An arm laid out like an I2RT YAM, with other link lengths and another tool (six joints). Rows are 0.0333 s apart.
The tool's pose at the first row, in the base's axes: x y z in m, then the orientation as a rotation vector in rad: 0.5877, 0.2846, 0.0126, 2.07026, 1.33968, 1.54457
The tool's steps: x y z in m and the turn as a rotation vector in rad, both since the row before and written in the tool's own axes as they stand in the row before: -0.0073, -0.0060, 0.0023, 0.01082, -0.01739, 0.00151; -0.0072, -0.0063, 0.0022, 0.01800, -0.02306, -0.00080; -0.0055, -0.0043, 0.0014, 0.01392, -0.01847, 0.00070; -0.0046, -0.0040, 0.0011, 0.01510, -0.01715, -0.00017; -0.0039, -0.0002, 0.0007, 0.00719, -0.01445, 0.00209; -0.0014, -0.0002, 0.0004, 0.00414, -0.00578, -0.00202; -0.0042, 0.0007, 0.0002, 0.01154, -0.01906, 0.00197; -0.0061, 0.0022, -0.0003, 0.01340, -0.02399, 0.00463; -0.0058, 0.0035, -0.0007, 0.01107, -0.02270, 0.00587; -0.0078, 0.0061, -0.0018, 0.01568, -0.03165, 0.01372; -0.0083, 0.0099, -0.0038, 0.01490, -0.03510, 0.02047
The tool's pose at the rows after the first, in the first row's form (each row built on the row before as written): 0.5863, 0.2831, 0.0031, 2.08673, 1.34365, 1.51972; 0.5845, 0.2817, -0.0064, 2.10766, 1.35484, 1.48406; 0.5830, 0.2802, -0.0132, 2.12516, 1.36196, 1.45596; 0.5813, 0.2791, -0.0191, 2.14170, 1.37134, 1.42853; 0.5814, 0.2763, -0.0219, 2.15427, 1.37162, 1.40823; 0.5815, 0.2754, -0.0231, 2.15723, 1.37550, 1.39857; 0.5816, 0.2717, -0.0253, 2.17400, 1.37841, 1.37051; 0.5819, 0.2656, -0.0274, 2.19616, 1.37880, 1.33615; 0.5826, 0.2589, -0.0283, 2.21721, 1.37603, 1.30456; 0.5836, 0.2489, -0.0281, 2.25151, 1.36684, 1.26185; 0.5852, 0.2359, -0.0248, 2.29213, 1.34872, 1.21656
